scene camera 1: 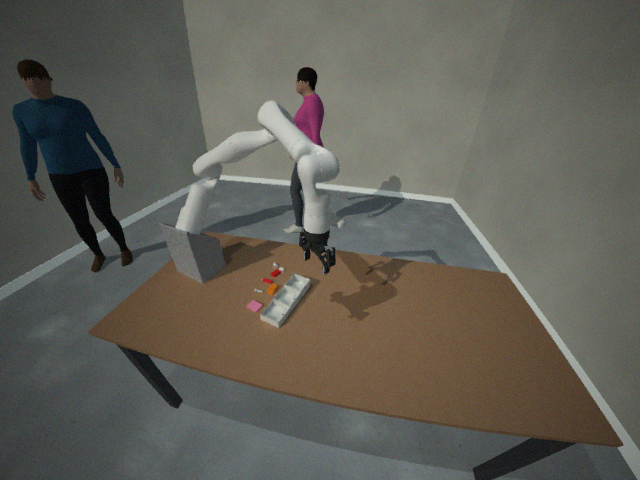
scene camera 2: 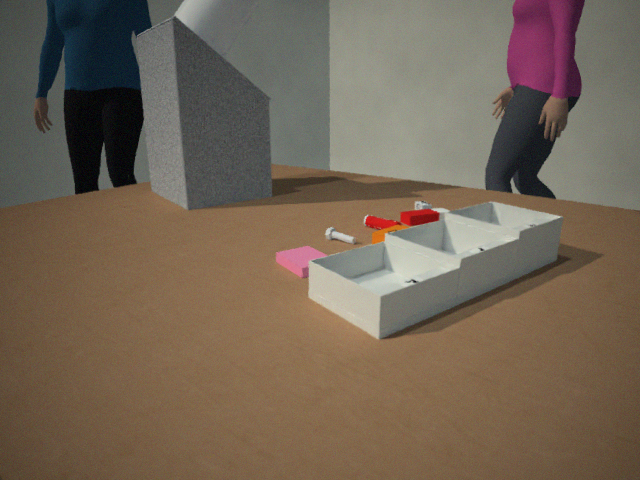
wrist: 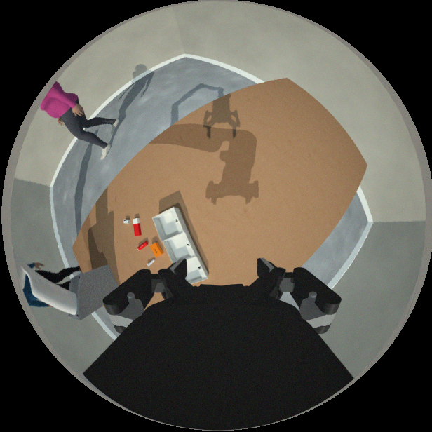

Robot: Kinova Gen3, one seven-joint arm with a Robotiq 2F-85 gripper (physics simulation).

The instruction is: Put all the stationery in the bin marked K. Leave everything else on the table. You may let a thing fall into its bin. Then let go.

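Frame: origin at the arm's base, x left, y ahead, z down, level; centimetres.
Where they show: gripper, between the fingertips: (scene camera 1: 315, 266); arm's base, origin of its link: (scene camera 1: 188, 231) (scene camera 2: 192, 50).
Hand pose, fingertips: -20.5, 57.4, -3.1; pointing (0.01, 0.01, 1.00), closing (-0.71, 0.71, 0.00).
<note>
Things, the pixels of their top centre, and the offset from my fingertips, as dx, dy, dz.
- white three-bin tray, centre of its top: (scene camera 2: 452, 228) (scene camera 1: 286, 294) +7.3, -12.0, +22.0
- pink pad, centre of its top: (scene camera 2: 305, 256) (scene camera 1: 254, 305) +3.1, -24.9, +25.6
- red block with a white end, centre of its top: (scene camera 2: 426, 211) (scene camera 1: 277, 271) +24.9, -20.2, +25.3
- white bolt, centre of its top: (scene camera 2: 341, 230) (scene camera 1: 258, 289) +11.6, -25.7, +25.3
- red cylinder, centre of its top: (scene camera 2: 382, 218) (scene camera 1: 266, 279) +18.3, -23.7, +25.2
- small white part, centre of its top: (scene camera 2: 423, 203) (scene camera 1: 275, 264) +30.2, -22.5, +25.5
A white three-bin tray (scene camera 1: 297, 304) (scene camera 2: 418, 308) (wrist: 170, 226) stands on the table; its small dark letters are too small to read surely. Beside it lie a pink pad (scene camera 1: 254, 305) (scene camera 2: 301, 258), an orange block (scene camera 1: 272, 288) (scene camera 2: 385, 234) (wrist: 157, 249) and a red block with a white end (scene camera 1: 276, 272) (scene camera 2: 419, 217) (wrist: 137, 229), possibly an eraser. The pink pad is hidden in the wrist view. All three bins look empty where their insides show. My gripper (scene camera 1: 316, 263) (wrist: 221, 266) is open and empty, high above the table, beyond the tray's far end in scene camera 1.
A white bolt (scene camera 1: 258, 290) (scene camera 2: 341, 236) (wrist: 151, 262), a red cylinder (scene camera 1: 267, 280) (scene camera 2: 379, 222) (wrist: 143, 246) and a small white part (scene camera 1: 275, 264) (scene camera 2: 422, 205) (wrist: 126, 221) lie near the blocks. The grey pedestal (scene camera 1: 193, 255) (scene camera 2: 222, 139) stands behind. Two people stand beyond the table.
</note>
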